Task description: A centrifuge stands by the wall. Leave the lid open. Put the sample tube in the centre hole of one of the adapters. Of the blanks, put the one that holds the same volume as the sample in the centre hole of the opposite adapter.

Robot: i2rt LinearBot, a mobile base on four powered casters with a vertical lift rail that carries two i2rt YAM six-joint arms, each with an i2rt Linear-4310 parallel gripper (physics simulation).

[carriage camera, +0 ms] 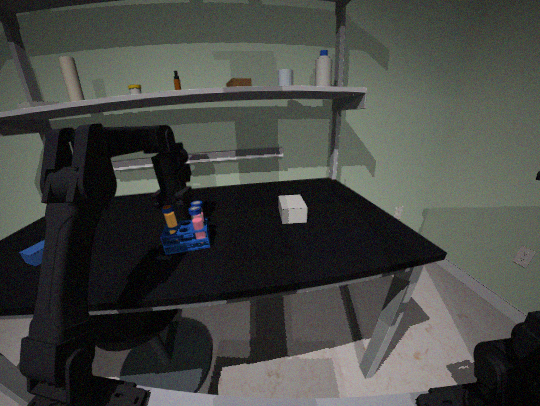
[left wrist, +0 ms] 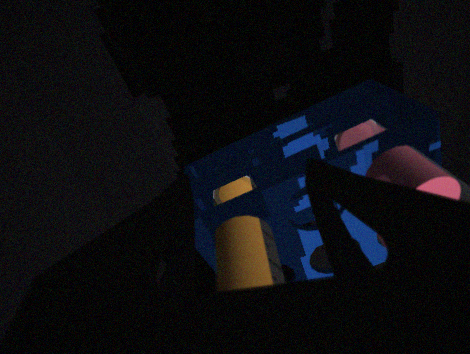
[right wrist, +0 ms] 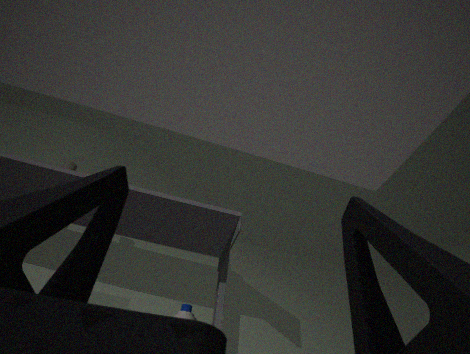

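Seen in the pictures: left gripper, fingertip midpoint: point(carriage camera: 179, 219) point(left wrist: 248, 178); right gripper, fingertip midpoint: point(right wrist: 236, 193); left arm's base, origin of the base link: point(carriage camera: 86, 405).
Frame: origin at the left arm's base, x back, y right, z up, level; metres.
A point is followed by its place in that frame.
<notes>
A blue rack point(carriage camera: 186, 245) {z 0.073, x -0.370, y 0.050 m} point(left wrist: 400, 102) {z 0.102, x -0.448, y 0.095 m} stands on the black table. An orange-filled tube point(carriage camera: 170, 219) {z 0.153, x -0.384, y 0.012 m} point(left wrist: 242, 255) {z 0.150, x -0.411, y 0.004 m} stands upright at its left. A pink-filled tube point(carriage camera: 198, 222) point(left wrist: 400, 167) with a blue cap stands at its right, and another blue-capped tube point(carriage camera: 196, 203) {z 0.187, x -0.420, y 0.085 m} shows behind it. My left gripper point(carriage camera: 172, 198) point(left wrist: 248, 178) {z 0.127, x -0.433, y 0.012 m} is partly open with nothing held, low over the orange tube's top; its fingers hide the cap in the left wrist view. My right gripper point(right wrist: 236, 193) {z 0.434, x -0.046, y 0.646 m} is open and empty, away from the table. The centrifuge does not show in these views.
A white box point(carriage camera: 293, 210) {z 0.116, x -0.509, y 0.374 m} stands right of the rack on the table point(carriage camera: 320, 255) {z 0.067, x -0.332, y 0.435 m}. A blue object point(carriage camera: 33, 254) {z 0.103, x -0.258, y -0.390 m} lies at the left, partly behind the left arm. Bottles and jars stand on the wall shelf point(carriage camera: 300, 91) {z 0.505, x -0.723, y 0.415 m} above. A dark round stool point(carriage camera: 192, 345) {z -0.665, x -0.473, y -0.149 m} stands under the table.
</notes>
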